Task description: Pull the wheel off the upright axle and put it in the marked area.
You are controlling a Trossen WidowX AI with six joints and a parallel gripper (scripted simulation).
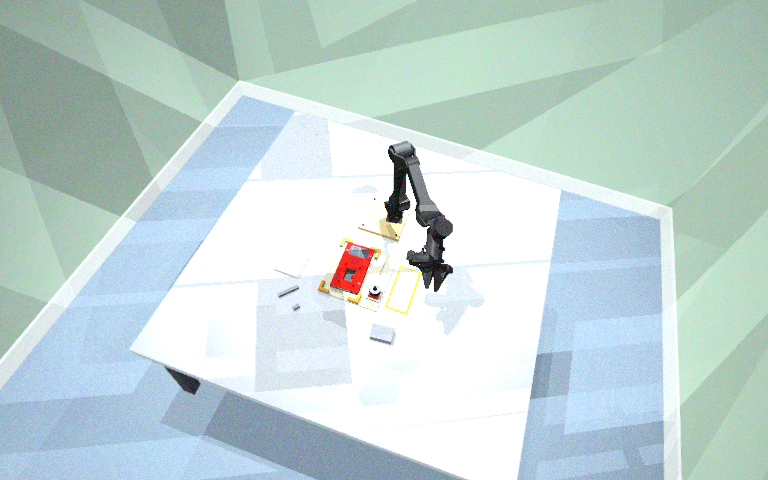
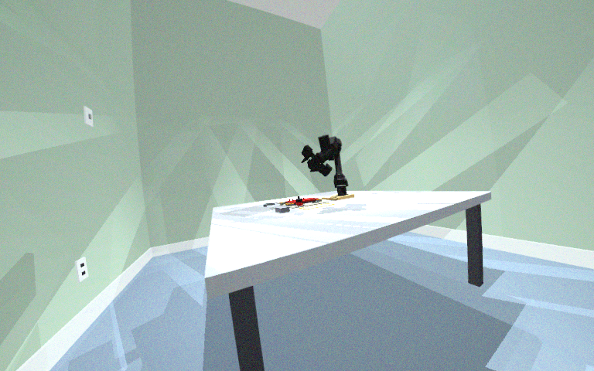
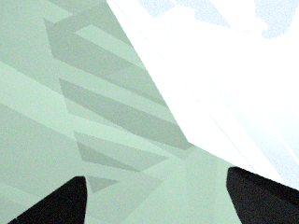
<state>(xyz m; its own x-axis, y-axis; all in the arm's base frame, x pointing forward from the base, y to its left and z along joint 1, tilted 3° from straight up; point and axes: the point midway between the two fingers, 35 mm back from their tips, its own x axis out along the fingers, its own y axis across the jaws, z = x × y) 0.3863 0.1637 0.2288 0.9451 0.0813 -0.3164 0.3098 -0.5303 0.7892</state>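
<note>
Right now my gripper tip is 180 mm to the left of the black wheel, 180 mm above it and 60 mm past it. Also, from my gripper tip: grey block 210 mm below, 130 mm to the right, 80 mm ahead.
</note>
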